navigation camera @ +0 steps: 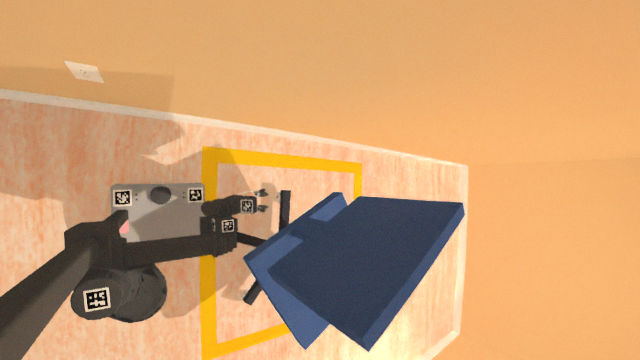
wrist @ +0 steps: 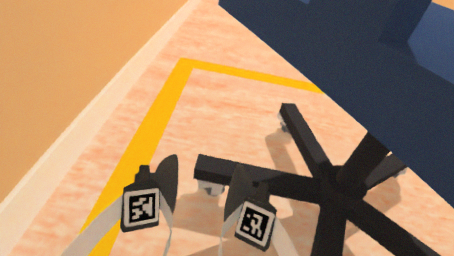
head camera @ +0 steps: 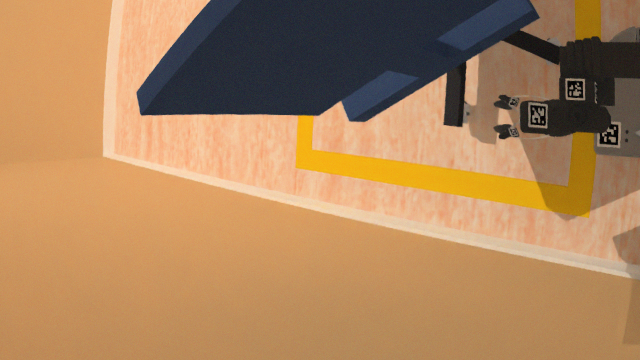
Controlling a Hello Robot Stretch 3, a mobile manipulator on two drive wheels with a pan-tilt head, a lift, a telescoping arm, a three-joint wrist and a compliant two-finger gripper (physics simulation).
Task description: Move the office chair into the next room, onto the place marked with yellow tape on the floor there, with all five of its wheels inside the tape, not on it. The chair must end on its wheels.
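Where they show: gripper, fingertip midpoint: (navigation camera: pixel 265 200) (wrist: pixel 204 178) (head camera: pixel 497 116); robot's base, origin of the base link: (navigation camera: pixel 160 194).
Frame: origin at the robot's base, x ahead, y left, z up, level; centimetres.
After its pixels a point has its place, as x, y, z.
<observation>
The office chair (head camera: pixel 300 60) {-8.5, -50.8, 79.8} (navigation camera: pixel 365 245) {-11.7, -44.6, 81.8} (wrist: pixel 350 65) {-12.3, -43.4, 44.5} stands on its wheels, its blue seat and back hiding part of its black base. The yellow tape (head camera: pixel 440 180) {16.8, -67.9, 0.1} (navigation camera: pixel 280 158) {18.2, -61.2, 0.1} (wrist: pixel 150 130) {16.2, -77.9, 0.1} marks a rectangle on the floor around the visible legs. Two wheels that show in the wrist view, the near wheel (wrist: pixel 212 188) {-4.3, -57.3, 4.9} and a farther wheel (wrist: pixel 284 122) {-24.4, -84.5, 6.1}, are inside the tape; the far tape side is partly hidden. My gripper (head camera: pixel 499 116) {-2.1, -36.3, 36.6} (navigation camera: pixel 264 200) {-2.1, -36.3, 36.6} (wrist: pixel 204 178) {-2.1, -36.3, 36.6} is open and empty beside the end of a chair leg (head camera: pixel 454 95) {-8.4, -58.5, 10.7} (navigation camera: pixel 285 210) {-10.8, -58.5, 10.7} (wrist: pixel 260 179) {-14.1, -57.3, 10.7}. Its right finger overlaps that leg in the wrist view; contact is unclear.
My grey base (head camera: pixel 612 149) {3.3, -12.0, 15.9} (navigation camera: pixel 160 227) {-12.5, 0.5, 16.0} is beside the near tape side. My arm (navigation camera: pixel 170 248) {-9.7, -1.2, 62.3} reaches over that tape. A wall (head camera: pixel 250 285) {32.1, -71.5, 72.0} (navigation camera: pixel 350 65) {33.7, -38.6, 83.5} (wrist: pixel 60 75) {32.2, -68.5, 21.5} with a pale baseboard runs along one tape side, and another wall meets it behind the chair. A wall outlet (navigation camera: pixel 84 72) {36.0, 19.8, 41.2} shows.
</observation>
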